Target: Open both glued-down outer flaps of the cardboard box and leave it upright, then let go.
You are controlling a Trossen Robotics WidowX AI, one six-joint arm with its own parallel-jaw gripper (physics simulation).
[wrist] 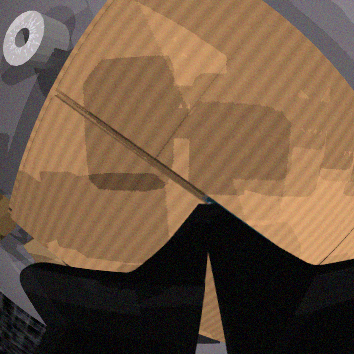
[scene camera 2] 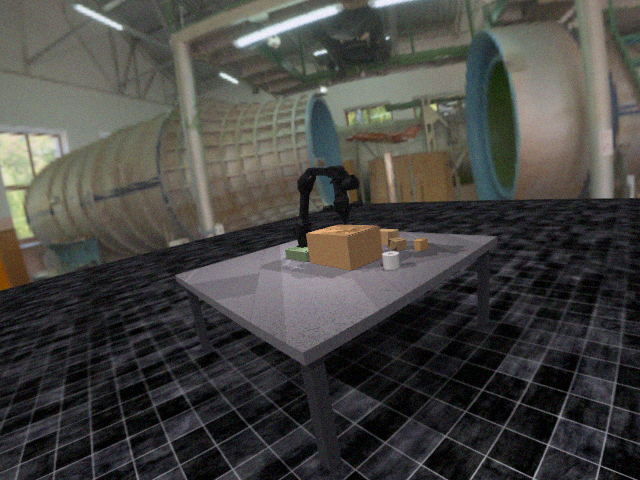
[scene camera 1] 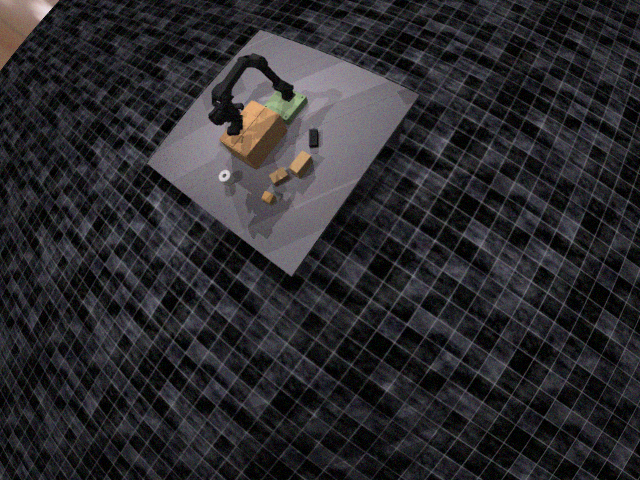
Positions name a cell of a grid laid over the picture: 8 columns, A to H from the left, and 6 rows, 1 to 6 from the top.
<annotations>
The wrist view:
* my gripper: E4
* white ring: A1, on the table
</annotations>
